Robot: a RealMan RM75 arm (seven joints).
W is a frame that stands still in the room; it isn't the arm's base.
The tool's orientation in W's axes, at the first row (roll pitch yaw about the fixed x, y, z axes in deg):
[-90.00 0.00 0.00]
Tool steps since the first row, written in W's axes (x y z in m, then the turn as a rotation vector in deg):
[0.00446 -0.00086 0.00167 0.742 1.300 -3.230]
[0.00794 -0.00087 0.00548 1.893 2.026 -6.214]
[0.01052 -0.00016 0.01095 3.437 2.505 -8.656]
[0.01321 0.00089 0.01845 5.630 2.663 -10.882]
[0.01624 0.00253 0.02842 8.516 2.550 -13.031]
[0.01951 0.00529 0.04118 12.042 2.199 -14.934]
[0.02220 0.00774 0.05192 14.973 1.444 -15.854]
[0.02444 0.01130 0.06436 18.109 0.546 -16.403]
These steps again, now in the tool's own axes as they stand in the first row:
[0.00446 -0.00167 -0.00086 0.742 3.230 1.300]
[0.00794 -0.00548 -0.00087 1.893 6.214 2.026]
[0.01052 -0.01095 -0.00016 3.437 8.656 2.505]
[0.01321 -0.01845 0.00089 5.630 10.882 2.663]
[0.01624 -0.02842 0.00253 8.516 13.031 2.550]
[0.01951 -0.04118 0.00529 12.042 14.934 2.199]
[0.02220 -0.05192 0.00774 14.973 15.854 1.444]
[0.02444 -0.06436 0.01130 18.109 16.403 0.546]

